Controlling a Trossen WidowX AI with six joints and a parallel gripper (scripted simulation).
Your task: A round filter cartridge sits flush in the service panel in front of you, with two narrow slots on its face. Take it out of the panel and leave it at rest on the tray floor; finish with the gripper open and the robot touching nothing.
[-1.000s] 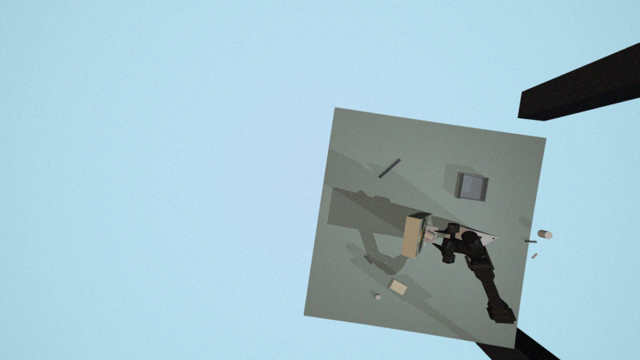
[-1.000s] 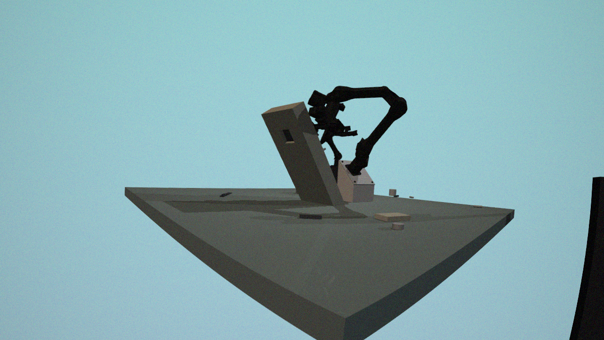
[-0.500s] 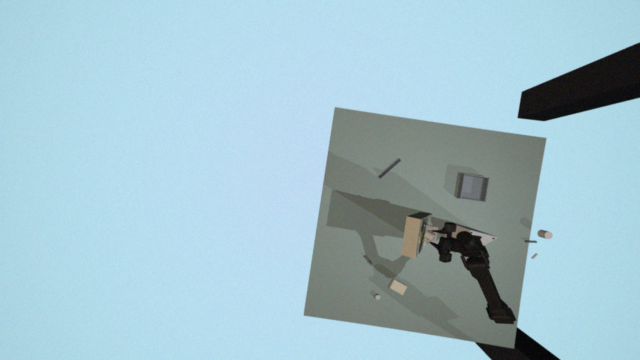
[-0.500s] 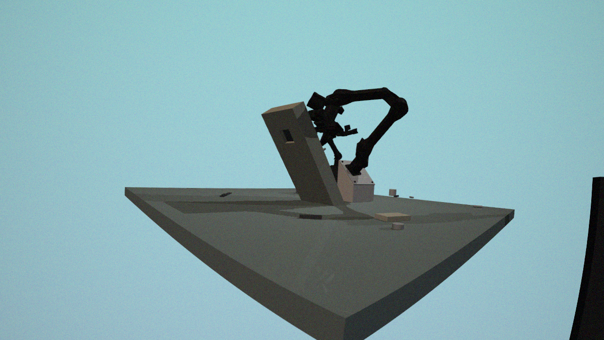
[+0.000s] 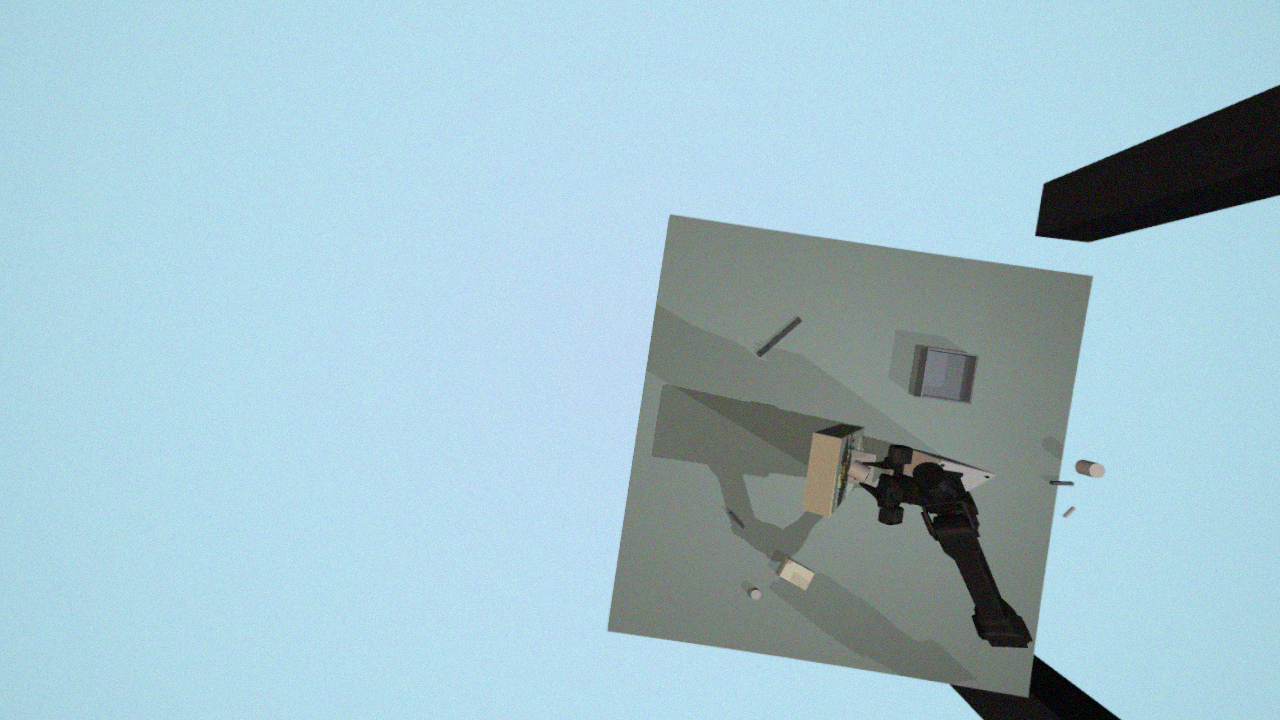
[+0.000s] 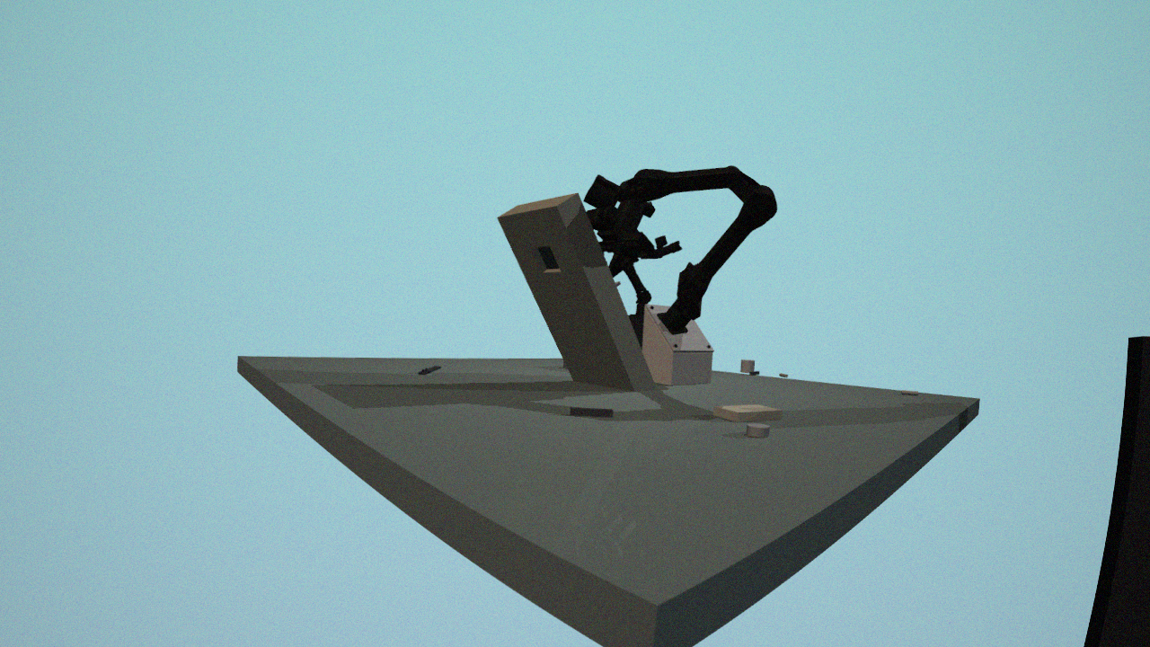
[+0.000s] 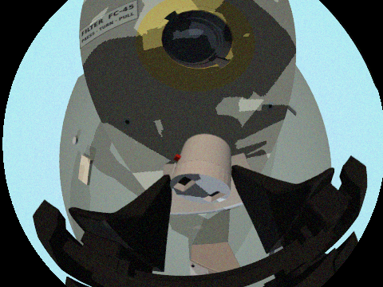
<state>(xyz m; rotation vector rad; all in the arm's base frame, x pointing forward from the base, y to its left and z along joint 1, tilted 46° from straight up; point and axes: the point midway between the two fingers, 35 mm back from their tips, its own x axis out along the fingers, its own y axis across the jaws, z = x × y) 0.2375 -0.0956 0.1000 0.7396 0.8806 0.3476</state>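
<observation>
Now: gripper tip 33 cm past the grey square tray, 29 cm to the left of it and 21 cm above it. Also, from my gripper tip: tan block 38 cm to the left, 21 cm below, 4 cm ahead; small cylinder 46 cm to the left, 21 cm below, 15 cm ahead; round filter cartridge right at my gripper tip.
</observation>
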